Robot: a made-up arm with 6 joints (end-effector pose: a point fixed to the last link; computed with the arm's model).
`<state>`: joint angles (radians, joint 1 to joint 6).
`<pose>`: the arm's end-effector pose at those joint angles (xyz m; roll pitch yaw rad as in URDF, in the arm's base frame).
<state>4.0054 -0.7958 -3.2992 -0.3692 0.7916 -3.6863</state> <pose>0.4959 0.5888 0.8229 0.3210 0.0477 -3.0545</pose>
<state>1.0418 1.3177 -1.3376 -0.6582 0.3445 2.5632</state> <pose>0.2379 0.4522 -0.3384 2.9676 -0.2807 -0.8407</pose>
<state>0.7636 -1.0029 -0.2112 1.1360 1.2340 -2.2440</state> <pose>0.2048 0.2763 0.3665 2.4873 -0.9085 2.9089</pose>
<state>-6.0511 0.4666 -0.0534 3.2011 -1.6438 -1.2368</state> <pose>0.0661 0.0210 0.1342 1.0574 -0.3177 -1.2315</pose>
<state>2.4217 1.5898 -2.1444 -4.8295 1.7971 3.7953</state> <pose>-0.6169 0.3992 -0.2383 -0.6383 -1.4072 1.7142</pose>
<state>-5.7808 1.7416 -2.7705 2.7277 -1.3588 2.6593</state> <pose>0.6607 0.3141 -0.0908 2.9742 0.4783 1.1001</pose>
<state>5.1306 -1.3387 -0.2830 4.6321 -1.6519 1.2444</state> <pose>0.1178 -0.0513 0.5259 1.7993 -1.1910 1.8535</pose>
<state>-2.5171 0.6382 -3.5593 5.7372 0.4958 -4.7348</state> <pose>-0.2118 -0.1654 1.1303 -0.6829 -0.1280 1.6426</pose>
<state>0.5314 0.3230 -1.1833 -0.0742 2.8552 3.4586</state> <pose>0.4485 0.2553 0.2919 -0.6853 -1.0095 1.3223</pose>
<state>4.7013 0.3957 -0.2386 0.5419 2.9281 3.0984</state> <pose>0.0452 -0.1641 0.1193 -0.0776 -0.0818 -2.1552</pose>
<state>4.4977 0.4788 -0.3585 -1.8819 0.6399 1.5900</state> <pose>-0.0520 -0.2515 -0.1009 2.5369 0.1036 -1.4882</pose>
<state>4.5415 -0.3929 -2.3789 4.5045 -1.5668 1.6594</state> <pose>0.0911 -0.0105 1.0385 1.6496 -0.4498 1.1700</pose>
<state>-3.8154 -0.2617 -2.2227 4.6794 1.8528 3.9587</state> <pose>-0.0999 0.2204 1.1145 2.5306 1.3229 -3.0707</pose>
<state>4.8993 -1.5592 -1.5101 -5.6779 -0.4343 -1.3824</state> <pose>-0.1535 0.4885 0.8952 -0.3760 0.0281 0.9662</pose>
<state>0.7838 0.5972 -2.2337 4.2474 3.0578 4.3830</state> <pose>0.5173 0.4139 0.6823 1.7699 1.4289 -0.5149</pose>
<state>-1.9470 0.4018 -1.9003 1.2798 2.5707 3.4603</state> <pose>-0.1458 -0.6609 0.5968 1.6848 -0.6006 2.1540</pose>
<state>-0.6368 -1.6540 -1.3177 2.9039 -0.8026 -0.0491</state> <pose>-0.2300 0.1356 0.7997 -0.1405 0.9615 -1.0146</pose>
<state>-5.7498 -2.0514 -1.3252 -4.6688 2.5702 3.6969</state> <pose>-0.5429 -0.1907 0.5759 3.0507 0.5972 -1.5080</pose>
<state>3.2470 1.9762 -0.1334 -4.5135 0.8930 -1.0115</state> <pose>0.3365 0.0092 0.1066 1.5449 0.6764 0.7909</pose>
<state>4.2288 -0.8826 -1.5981 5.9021 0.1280 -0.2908</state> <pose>0.0152 -0.0196 1.1096 0.5231 -0.6095 0.2306</pose>
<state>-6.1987 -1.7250 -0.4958 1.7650 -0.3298 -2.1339</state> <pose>0.0495 -0.0937 0.6851 0.2407 -1.0023 2.5607</pose>
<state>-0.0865 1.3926 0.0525 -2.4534 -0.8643 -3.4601</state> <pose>-0.1416 0.0878 0.1634 0.6887 0.8638 -2.9955</pose>
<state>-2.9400 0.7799 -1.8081 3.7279 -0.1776 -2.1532</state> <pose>-0.7875 -0.2109 0.1879 -2.2593 0.0597 1.8501</pose>
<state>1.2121 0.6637 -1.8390 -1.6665 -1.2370 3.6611</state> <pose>0.1545 0.7300 0.4031 -1.8914 0.8434 0.6918</pose>
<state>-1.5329 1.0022 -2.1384 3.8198 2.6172 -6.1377</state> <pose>-0.0374 -0.8343 0.3727 0.6129 -0.4994 -2.0376</pose>
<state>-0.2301 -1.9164 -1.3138 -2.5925 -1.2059 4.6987</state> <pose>-0.3857 0.1511 0.6637 -1.1300 -0.0586 -1.2594</pose>
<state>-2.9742 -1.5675 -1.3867 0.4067 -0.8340 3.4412</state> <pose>0.4577 0.1248 0.8664 -0.1394 -0.6525 -2.2524</pose>
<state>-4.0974 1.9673 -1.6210 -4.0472 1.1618 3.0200</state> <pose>-0.1690 0.1622 -0.5667 -2.8491 -0.9380 2.8957</pose>
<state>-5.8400 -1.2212 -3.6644 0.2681 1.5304 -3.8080</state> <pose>-0.8003 -0.3534 0.3067 -0.0794 -0.3329 -0.2279</pose>
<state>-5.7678 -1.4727 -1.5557 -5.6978 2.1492 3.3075</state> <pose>-0.2919 -0.0903 0.8668 2.8445 0.8625 -2.3773</pose>
